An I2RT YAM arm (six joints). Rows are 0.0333 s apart.
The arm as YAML. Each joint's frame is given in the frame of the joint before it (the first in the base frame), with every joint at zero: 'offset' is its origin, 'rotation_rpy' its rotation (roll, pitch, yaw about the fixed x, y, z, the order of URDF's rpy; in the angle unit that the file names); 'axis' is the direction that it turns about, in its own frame. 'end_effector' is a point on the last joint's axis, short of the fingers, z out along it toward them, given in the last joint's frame.
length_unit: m
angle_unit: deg
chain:
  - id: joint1
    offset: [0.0, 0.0, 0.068]
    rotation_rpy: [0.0, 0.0, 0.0]
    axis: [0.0, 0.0, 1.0]
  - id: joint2
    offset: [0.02, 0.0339, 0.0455]
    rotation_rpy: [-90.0, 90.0, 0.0]
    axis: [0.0, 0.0, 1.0]
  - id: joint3
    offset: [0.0, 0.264, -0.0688]
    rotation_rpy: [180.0, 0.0, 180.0]
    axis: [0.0, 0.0, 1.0]
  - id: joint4
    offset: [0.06, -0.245, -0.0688]
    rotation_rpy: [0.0, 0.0, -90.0]
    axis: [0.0, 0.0, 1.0]
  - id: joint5
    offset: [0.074, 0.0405, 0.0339]
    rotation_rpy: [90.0, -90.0, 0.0]
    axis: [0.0, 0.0, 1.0]
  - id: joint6
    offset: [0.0, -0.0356, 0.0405]
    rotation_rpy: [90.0, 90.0, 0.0]
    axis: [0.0, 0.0, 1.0]
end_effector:
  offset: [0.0, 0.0, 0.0]
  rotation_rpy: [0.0, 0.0, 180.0]
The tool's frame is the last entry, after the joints.
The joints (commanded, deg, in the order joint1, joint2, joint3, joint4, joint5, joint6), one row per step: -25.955 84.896 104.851 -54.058 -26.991 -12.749; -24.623 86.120 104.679 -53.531 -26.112 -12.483; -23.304 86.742 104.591 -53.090 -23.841 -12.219; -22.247 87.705 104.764 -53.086 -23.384 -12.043; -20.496 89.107 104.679 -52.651 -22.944 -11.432; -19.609 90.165 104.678 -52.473 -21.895 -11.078; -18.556 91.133 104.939 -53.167 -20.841 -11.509; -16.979 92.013 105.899 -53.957 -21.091 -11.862; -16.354 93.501 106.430 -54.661 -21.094 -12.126; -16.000 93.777 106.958 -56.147 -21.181 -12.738; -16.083 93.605 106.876 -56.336 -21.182 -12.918; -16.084 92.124 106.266 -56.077 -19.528 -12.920; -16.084 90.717 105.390 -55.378 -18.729 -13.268; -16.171 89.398 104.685 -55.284 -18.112 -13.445
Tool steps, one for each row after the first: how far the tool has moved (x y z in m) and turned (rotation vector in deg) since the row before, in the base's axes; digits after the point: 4 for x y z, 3 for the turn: 0.0099 0.0025 -0.0062 0.149 1.022 0.473; 0.0063 0.0035 -0.0032 -0.860 0.799 -0.677; 0.0069 0.0030 -0.0040 0.207 0.842 0.592; 0.0111 0.0058 -0.0071 0.647 1.135 1.063; 0.0073 0.0021 -0.0055 -0.008 1.084 -0.144; 0.0058 0.0038 -0.0050 -0.512 1.493 0.481; 0.0054 0.0081 -0.0008 0.089 0.585 1.980; 0.0074 0.0016 -0.0064 0.273 1.553 0.789; -0.0002 0.0023 -0.0008 -0.067 1.074 0.803; -0.0012 -0.0002 0.0003 -0.108 0.066 0.032; -0.0069 0.0010 0.0051 -1.388 -0.776 -1.219; -0.0058 0.0012 0.0038 -1.117 -1.077 -0.383; -0.0064 0.0010 0.0033 -0.719 -0.587 -0.448
